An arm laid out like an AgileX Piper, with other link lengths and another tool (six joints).
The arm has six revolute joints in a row. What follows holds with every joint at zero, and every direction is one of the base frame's.
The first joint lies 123 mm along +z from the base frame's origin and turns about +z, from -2.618 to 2.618 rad.
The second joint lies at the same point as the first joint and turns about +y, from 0 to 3.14 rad.
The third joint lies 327.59 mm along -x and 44.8 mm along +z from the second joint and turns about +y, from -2.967 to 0 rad.
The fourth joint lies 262.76 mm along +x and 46.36 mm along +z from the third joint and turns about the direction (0.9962, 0, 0.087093), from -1.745 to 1.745 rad.
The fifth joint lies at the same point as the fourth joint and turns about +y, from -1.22 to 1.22 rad.
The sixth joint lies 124.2 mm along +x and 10.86 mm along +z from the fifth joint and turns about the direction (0.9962, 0, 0.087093), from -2.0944 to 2.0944 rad.
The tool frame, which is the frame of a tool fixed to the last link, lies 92.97 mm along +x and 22 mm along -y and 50.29 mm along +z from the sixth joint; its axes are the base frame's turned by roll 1.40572, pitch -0.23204 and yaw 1.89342 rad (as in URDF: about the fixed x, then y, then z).
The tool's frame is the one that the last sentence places.
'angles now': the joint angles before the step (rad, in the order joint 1, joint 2, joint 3, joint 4, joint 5, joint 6). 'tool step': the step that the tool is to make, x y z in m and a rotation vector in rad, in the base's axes. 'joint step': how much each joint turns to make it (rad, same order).
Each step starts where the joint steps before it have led.
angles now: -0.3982 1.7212 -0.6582 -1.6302 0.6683 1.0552
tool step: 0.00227 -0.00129 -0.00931 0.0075 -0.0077 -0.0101
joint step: 0.0000 0.0326 0.0000 -0.0328 0.0001 0.0596
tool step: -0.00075 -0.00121 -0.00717 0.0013 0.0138 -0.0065
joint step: 0.0000 0.0220 0.0000 -0.0068 0.0077 0.0129
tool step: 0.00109 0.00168 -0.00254 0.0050 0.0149 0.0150
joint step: 0.0000 0.0018 0.0000 0.0030 -0.0080 -0.0211
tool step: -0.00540 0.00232 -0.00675 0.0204 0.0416 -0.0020
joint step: 0.0000 0.0000 0.0000 0.0617 -0.0043 -0.0745
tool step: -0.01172 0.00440 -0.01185 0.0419 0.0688 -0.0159
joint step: 0.0000 0.0000 -0.0001 0.1218 0.0000 -0.1294
